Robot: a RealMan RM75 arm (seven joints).
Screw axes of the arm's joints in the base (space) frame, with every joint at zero. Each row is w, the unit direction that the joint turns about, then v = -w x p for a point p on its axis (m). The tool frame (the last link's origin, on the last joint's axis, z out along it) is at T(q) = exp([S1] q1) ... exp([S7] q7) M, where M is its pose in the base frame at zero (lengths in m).
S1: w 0 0 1 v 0.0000 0.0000 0.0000
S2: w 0 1 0 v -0.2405 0.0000 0.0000
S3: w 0 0 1 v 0.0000 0.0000 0.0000
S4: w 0 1 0 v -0.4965 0.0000 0.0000
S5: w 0 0 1 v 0.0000 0.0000 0.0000
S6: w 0 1 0 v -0.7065 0.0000 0.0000
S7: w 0 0 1 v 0.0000 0.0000 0.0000
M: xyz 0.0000 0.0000 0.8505 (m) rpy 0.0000 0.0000 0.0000 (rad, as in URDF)
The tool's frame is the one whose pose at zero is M.
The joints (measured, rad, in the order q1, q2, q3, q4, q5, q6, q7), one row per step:
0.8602 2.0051 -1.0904 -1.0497 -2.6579 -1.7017 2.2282
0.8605 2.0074 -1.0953 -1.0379 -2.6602 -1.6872 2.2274
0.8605 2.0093 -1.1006 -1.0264 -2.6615 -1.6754 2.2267
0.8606 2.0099 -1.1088 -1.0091 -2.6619 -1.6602 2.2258
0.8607 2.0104 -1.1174 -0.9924 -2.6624 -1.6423 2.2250
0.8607 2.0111 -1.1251 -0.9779 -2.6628 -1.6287 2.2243
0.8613 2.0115 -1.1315 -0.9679 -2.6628 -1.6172 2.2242
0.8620 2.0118 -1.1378 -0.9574 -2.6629 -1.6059 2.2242
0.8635 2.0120 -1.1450 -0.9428 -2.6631 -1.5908 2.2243
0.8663 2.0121 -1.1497 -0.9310 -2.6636 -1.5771 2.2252
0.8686 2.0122 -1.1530 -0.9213 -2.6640 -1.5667 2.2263
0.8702 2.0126 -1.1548 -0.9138 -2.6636 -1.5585 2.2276
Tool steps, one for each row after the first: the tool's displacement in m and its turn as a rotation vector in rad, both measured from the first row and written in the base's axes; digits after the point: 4 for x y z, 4 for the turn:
0.0015 0.0006 -0.0028 0.0013 -0.0027 -0.0003
0.0031 0.0008 -0.0055 0.0003 -0.0052 -0.0016
0.0056 0.0011 -0.0087 -0.0020 -0.0095 -0.0043
0.0081 0.0017 -0.0119 -0.0016 -0.0141 -0.0053
0.0103 0.0018 -0.0147 -0.0033 -0.0183 -0.0070
0.0115 0.0023 -0.0167 -0.0030 -0.0216 -0.0065
0.0128 0.0026 -0.0188 -0.0030 -0.0251 -0.0064
0.0145 0.0032 -0.0213 -0.0023 -0.0292 -0.0069
0.0154 0.0043 -0.0232 0.0007 -0.0319 -0.0062
0.0161 0.0051 -0.0247 0.0029 -0.0339 -0.0066
0.0166 0.0056 -0.0259 0.0051 -0.0340 -0.0077

